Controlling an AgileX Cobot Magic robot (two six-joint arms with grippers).
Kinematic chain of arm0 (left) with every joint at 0, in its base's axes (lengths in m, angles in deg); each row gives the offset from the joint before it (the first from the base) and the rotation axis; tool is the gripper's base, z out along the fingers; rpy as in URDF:
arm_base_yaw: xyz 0 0 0.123 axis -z
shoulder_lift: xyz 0 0 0 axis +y
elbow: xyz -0.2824 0 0.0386 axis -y
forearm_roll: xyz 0.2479 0 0.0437 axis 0.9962 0 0.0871
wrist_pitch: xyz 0 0 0 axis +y
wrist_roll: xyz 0.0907 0 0.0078 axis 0.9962 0 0.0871
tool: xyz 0 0 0 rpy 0 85 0
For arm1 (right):
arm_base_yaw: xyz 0 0 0.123 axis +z
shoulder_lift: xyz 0 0 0 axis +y
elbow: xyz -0.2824 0 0.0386 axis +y
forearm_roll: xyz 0.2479 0 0.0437 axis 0.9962 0 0.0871
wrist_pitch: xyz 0 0 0 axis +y
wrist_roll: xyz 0.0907 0 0.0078 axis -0.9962 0 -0.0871
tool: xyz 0 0 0 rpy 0 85 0
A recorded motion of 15 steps. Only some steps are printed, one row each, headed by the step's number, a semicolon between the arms.
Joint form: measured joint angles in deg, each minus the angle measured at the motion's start. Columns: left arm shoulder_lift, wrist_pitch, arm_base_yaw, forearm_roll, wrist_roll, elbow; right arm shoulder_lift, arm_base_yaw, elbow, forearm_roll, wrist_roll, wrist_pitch.
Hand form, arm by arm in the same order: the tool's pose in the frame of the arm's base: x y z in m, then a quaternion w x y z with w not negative. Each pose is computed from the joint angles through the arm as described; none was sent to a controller.
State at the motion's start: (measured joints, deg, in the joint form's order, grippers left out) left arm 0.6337 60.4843 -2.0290 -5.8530 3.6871 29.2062; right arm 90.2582 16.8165 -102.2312 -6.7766 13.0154 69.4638
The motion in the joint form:
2: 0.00 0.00 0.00 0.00 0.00 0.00; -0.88 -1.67 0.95 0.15 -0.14 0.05
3: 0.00 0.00 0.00 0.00 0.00 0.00; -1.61 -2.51 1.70 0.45 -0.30 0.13
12: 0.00 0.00 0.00 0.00 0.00 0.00; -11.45 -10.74 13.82 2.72 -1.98 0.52
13: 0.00 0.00 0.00 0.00 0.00 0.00; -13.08 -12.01 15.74 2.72 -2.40 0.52
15: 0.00 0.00 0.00 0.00 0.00 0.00; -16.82 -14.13 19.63 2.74 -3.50 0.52
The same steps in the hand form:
2: -0.0040 -0.0082 0.2807 0.52437 0.01412 0.85101 -0.02491; 0.3154 0.0752 0.4278 0.32107 -0.23071 0.91709 -0.05141
3: -0.0040 -0.0082 0.2807 0.52437 0.01412 0.85101 -0.02491; 0.3128 0.0701 0.4280 0.31994 -0.22269 0.91950 -0.05071
12: -0.0040 -0.0082 0.2807 0.52437 0.01412 0.85101 -0.02491; 0.2709 0.0227 0.4172 0.29554 -0.14360 0.94325 -0.04818
13: -0.0040 -0.0082 0.2807 0.52437 0.01412 0.85101 -0.02491; 0.2633 0.0161 0.4151 0.29276 -0.12987 0.94599 -0.05024
15: -0.0040 -0.0082 0.2807 0.52437 0.01412 0.85101 -0.02491; 0.2453 0.0055 0.4121 0.29107 -0.10332 0.94965 -0.05260

